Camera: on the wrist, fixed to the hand. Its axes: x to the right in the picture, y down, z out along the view.
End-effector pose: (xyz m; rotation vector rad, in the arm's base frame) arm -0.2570 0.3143 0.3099 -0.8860 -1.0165 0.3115
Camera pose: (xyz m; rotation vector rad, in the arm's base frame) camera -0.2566 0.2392 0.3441 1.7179 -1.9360 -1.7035
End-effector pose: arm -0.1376 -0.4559 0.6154 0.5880 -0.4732 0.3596
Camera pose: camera -0.1156 -0.4993 0.5487 1.0695 -0.0442 -2.8088
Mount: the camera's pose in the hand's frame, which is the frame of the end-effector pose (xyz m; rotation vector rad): -0.0245 -0.0730 -0.0297 0.2766 -1.0216 -2.9496
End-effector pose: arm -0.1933 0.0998 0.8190 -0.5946 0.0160 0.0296
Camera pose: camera -0.2156 0.0221 0.8358 0.2460 -1.7892 -2.4575
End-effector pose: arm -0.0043 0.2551 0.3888 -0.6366 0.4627 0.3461
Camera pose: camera -0.0016 0.1771 0.4157 -0.2094 -1.5455 -2.0949
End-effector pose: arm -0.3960 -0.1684 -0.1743 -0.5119 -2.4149 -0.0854
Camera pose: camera -0.3889 -0.2496 -0.1613 -2.3380 0.7862 0.4352
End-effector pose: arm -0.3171 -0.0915 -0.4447 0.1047 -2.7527 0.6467
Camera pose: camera -0.2752 -0.1436 -0.3963 -2.9266 0.0003 0.2137
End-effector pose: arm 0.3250 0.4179 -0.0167 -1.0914 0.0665 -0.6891
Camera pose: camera 0.2593 0.3875 0.0230 0.1785 2.0950 1.6104
